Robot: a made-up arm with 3 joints. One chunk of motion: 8 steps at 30 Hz.
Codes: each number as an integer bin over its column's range. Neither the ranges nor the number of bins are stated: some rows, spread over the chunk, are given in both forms.
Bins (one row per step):
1: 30 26 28
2: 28 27 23
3: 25 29 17
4: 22 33 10
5: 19 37 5
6: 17 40 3
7: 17 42 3
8: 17 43 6
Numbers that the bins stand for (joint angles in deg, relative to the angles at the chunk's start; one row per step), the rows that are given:
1: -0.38 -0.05 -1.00
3: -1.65 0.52 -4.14
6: -3.68 2.62 -8.14
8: -3.68 3.19 -7.29
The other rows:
2: -0.89 0.14 -2.43
4: -2.41 1.29 -6.14
5: -3.17 2.05 -7.57
7: -3.68 3.00 -8.14

